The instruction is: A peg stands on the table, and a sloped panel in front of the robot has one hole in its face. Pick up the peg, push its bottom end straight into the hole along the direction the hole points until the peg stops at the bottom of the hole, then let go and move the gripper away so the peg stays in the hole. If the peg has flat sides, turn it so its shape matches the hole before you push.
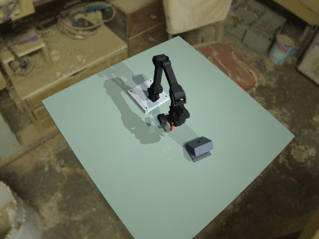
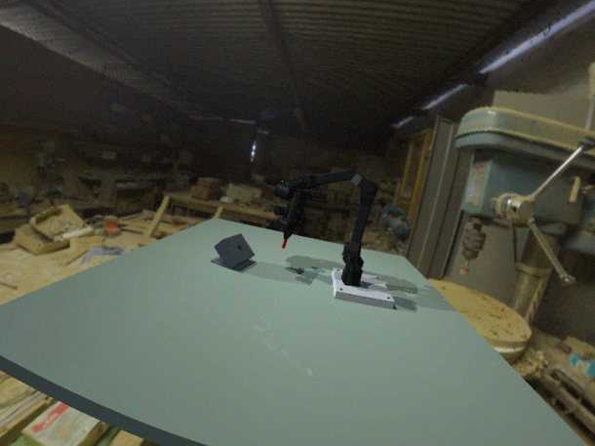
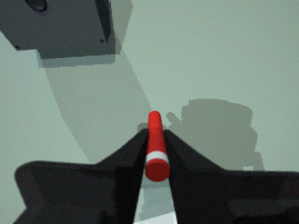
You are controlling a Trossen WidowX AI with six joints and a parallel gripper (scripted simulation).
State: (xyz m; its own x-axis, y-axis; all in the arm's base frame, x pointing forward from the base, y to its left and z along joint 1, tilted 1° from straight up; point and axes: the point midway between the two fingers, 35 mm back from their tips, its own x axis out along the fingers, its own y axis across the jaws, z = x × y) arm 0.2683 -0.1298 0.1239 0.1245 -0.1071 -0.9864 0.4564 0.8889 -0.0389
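Right now my gripper tip is 19 cm short of the grey sloped panel, 7 cm above it and 5 cm to the right of it. Also, from my gripper tip: red peg: 2 cm above.
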